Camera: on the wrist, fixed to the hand. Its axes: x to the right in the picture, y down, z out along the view.
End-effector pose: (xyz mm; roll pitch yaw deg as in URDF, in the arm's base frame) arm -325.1 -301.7 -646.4 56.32 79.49 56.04
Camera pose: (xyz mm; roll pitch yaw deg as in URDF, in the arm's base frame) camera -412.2 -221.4 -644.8 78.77 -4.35 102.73
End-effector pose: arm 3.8 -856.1 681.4 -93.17 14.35 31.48
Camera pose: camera 37.3 -943.2 608.4 139.59 70.42 -92.90
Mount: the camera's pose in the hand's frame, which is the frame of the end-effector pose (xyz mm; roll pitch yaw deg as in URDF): 1.7 79.9 -87.5 -4.25 12.89 87.05
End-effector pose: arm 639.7 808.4 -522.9 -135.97 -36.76 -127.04
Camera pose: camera 547.1 882.1 -516.0 -141.55 22.55 165.17
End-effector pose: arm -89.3 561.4 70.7 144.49 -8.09 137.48
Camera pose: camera -68.7 561.8 187.4 -174.65 -48.30 42.70
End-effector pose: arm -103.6 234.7 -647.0 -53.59 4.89 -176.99
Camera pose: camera -96.6 258.1 -763.0 2.06 66.47 -82.96
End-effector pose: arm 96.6 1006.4 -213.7 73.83 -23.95 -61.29
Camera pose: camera 180.4 1074.7 -165.1 -43.03 -54.89 61.15
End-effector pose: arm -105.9 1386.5 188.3 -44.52 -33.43 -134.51
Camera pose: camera -155.8 1342.0 90.4 -56.09 42.44 -87.74
